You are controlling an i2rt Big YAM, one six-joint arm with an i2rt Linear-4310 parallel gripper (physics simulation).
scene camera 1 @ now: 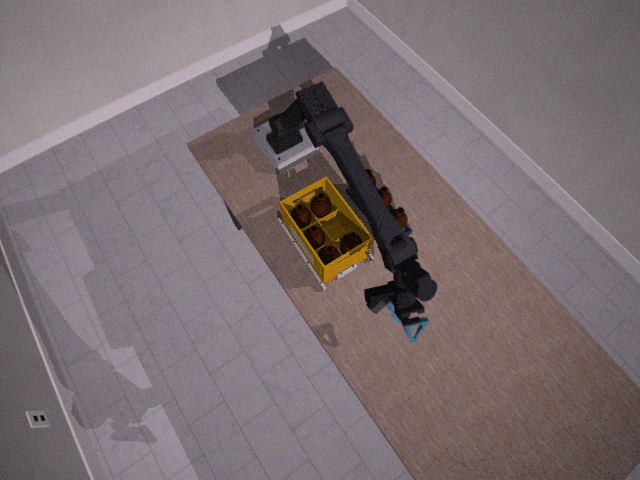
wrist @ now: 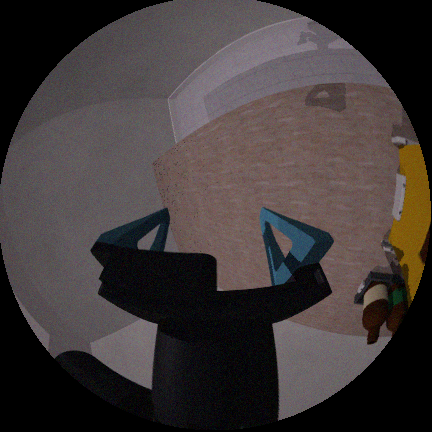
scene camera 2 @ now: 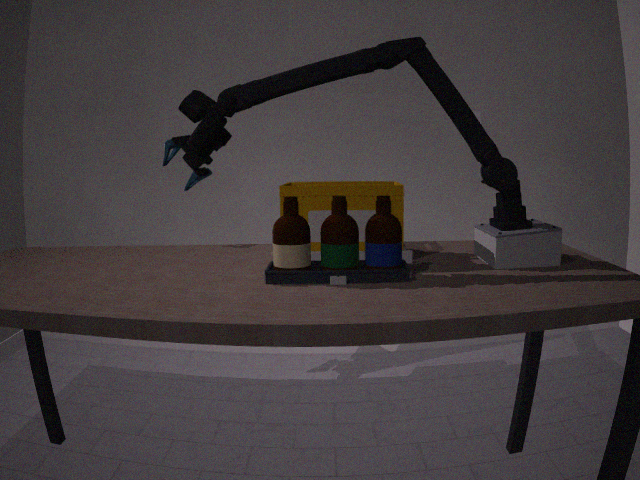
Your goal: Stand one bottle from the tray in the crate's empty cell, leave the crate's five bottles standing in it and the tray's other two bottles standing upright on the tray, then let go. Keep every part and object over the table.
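Frame: origin at the arm's base, x ahead, y left, z up, level; centimetres.
Seen in the pictures: gripper, between the fingertips: (scene camera 1: 405, 331) (wrist: 214, 212) (scene camera 2: 174, 177); arm's base, origin of its link: (scene camera 1: 284, 139) (scene camera 2: 510, 226).
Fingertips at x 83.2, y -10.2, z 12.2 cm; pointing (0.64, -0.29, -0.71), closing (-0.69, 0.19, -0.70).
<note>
Pixels of each thing's top centre, then the offset from my fingertips to it. "*": a spot on its surface instead. Level surfaces: height alone.
- yellow crate, centre of its top: (scene camera 2: 342, 183) (scene camera 1: 325, 219) dx -42.3, dy +1.4, dz -2.8 cm
- empty cell, a spot on its surface: (scene camera 1: 339, 225) * dx -44.2, dy +9.4, dz -19.6 cm
- dark tray, a spot on its surface: (scene camera 2: 305, 279) * dx -34.9, dy +29.8, dz -19.5 cm
- green label, a spot on its surface: (scene camera 2: 339, 242) * dx -41.3, dy +28.5, dz -12.7 cm
- blue label, a spot on its surface: (scene camera 2: 383, 242) * dx -49.7, dy +28.1, dz -12.9 cm
- wooden table, height of its surface: dz -20.4 cm
The yellow crate (scene camera 1: 338, 271) (scene camera 2: 341, 189) (wrist: 412, 200) stands on the table with five brown bottles in its cells; the empty cell (scene camera 1: 339, 225) is in the middle of the side nearer the tray. The dark tray (scene camera 2: 305, 279) (wrist: 387, 277) holds three upright brown bottles: one with a cream label (scene camera 2: 291, 242) (wrist: 375, 305), one with a green label (scene camera 2: 339, 242) (wrist: 396, 300) and one with a blue label (scene camera 2: 383, 242). In scene camera 1 the arm partly hides the tray. My gripper (scene camera 1: 404, 326) (scene camera 2: 175, 178) (wrist: 214, 212) is open and empty, high above the table, away from crate and tray.
The arm (scene camera 1: 359, 180) (scene camera 2: 310, 72) reaches over the table beside the crate, passing above the tray side in scene camera 1. Its white base box (scene camera 1: 297, 157) (scene camera 2: 516, 248) stands at one end of the wooden table (scene camera 1: 491, 335) (scene camera 2: 155, 289) (wrist: 300, 165). White brackets (scene camera 1: 347, 272) (wrist: 398, 197) sit around the crate's foot.
</note>
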